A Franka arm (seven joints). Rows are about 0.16 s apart.
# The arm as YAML. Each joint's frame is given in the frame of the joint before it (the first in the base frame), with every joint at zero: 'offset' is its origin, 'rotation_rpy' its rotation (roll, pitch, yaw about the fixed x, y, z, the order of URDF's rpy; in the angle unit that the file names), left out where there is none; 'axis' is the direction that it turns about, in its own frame. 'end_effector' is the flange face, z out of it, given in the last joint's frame.
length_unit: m
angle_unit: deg
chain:
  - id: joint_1
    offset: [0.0, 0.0, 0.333]
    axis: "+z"
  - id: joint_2
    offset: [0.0, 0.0, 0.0]
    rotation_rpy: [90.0, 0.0, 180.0]
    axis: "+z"
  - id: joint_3
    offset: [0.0, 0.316, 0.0]
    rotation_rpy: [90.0, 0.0, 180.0]
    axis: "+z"
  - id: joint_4
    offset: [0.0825, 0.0, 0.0]
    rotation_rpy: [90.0, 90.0, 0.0]
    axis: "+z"
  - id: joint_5
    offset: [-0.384, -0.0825, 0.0]
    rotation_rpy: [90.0, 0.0, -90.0]
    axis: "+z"
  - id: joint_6
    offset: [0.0, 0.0, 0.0]
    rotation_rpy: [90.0, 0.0, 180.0]
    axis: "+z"
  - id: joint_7
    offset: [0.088, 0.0, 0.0]
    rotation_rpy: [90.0, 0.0, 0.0]
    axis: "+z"
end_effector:
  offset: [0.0, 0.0, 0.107]
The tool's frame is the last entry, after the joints.
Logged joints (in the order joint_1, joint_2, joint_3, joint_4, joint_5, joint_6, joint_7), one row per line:
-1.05, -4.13, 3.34, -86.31, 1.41, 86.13, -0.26
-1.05, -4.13, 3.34, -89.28, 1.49, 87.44, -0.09
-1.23, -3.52, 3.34, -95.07, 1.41, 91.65, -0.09
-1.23, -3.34, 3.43, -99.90, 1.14, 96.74, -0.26
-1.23, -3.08, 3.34, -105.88, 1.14, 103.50, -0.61
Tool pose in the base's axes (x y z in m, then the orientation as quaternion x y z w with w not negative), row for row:
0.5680, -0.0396, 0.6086, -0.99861, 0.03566, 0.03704, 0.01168
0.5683, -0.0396, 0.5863, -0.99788, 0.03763, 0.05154, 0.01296
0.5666, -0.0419, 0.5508, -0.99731, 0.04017, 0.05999, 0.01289
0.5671, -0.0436, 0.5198, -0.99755, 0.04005, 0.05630, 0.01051
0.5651, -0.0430, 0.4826, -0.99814, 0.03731, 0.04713, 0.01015
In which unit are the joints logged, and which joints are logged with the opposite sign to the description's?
The joints are logged in degrees. Opposite sign: joint_2, joint_3.
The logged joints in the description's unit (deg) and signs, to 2 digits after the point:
-1.05, 4.13, -3.34, -86.31, 1.41, 86.13, -0.26
-1.05, 4.13, -3.34, -89.28, 1.49, 87.44, -0.09
-1.23, 3.52, -3.34, -95.07, 1.41, 91.65, -0.09
-1.23, 3.34, -3.43, -99.90, 1.14, 96.74, -0.26
-1.23, 3.08, -3.34, -105.88, 1.14, 103.50, -0.61

